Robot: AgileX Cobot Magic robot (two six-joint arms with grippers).
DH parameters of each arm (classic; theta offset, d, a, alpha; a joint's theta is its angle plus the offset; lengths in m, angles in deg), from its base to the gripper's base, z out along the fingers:
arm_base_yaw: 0 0.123 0 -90
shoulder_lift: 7.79 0 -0.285 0
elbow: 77.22 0 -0.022 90
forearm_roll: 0 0.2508 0 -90
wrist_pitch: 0 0 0.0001 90
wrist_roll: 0 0.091 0 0
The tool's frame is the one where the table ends.
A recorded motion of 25 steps. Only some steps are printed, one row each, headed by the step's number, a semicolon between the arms.
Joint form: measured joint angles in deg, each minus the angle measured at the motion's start. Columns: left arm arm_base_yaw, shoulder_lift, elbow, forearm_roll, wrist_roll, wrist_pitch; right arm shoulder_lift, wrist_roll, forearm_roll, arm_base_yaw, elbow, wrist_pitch.
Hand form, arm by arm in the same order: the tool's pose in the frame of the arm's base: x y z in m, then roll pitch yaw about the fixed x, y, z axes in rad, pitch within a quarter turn. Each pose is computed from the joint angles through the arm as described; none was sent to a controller.
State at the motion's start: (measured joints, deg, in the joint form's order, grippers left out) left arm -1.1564 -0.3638 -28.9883 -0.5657 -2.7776 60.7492; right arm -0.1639 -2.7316 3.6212 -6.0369 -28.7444 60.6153
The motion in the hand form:
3: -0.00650 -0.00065 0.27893 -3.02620 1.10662 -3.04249; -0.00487 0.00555 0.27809 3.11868 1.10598 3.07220
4: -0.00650 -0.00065 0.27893 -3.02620 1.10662 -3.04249; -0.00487 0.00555 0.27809 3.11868 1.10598 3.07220
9: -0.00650 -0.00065 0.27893 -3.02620 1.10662 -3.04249; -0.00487 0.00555 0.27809 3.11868 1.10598 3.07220
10: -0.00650 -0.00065 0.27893 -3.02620 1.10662 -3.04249; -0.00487 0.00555 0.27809 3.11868 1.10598 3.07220
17: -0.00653 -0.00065 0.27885 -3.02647 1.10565 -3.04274; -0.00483 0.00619 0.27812 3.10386 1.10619 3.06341
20: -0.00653 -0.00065 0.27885 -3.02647 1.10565 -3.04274; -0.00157 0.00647 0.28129 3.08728 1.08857 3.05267
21: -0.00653 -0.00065 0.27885 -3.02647 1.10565 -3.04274; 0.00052 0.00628 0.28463 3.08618 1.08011 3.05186
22: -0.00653 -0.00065 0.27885 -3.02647 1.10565 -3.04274; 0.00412 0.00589 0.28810 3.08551 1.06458 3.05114
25: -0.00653 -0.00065 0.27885 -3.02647 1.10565 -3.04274; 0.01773 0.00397 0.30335 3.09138 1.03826 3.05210
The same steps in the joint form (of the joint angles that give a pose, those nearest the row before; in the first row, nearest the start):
3: 0.00 0.00 0.00 0.00 0.00 0.00; 0.00 0.03 0.00 0.00 0.00 0.00
4: 0.00 0.00 0.00 0.00 0.00 0.00; 0.00 0.03 0.00 0.00 0.00 0.00
9: 0.00 0.00 0.00 0.00 0.00 0.00; 0.00 0.03 0.00 0.00 0.00 0.00
10: 0.00 0.00 0.00 0.00 0.00 0.00; 0.00 0.03 0.00 0.00 0.00 0.00
17: 0.00 0.00 0.00 0.00 0.00 0.05; 0.00 0.03 0.46 0.00 0.00 0.00
20: 0.00 0.00 0.00 0.00 0.00 0.05; 1.64 0.07 0.91 0.00 -0.62 0.00
21: 0.00 0.00 0.00 0.00 0.00 0.05; 2.84 0.06 0.94 0.00 -1.29 -0.05
22: 0.00 0.00 0.00 0.00 0.00 0.05; 4.53 0.07 0.93 0.00 -1.97 -0.17
25: 0.00 0.00 0.00 0.00 0.00 0.05; 10.34 0.07 0.65 0.00 -4.85 -1.60

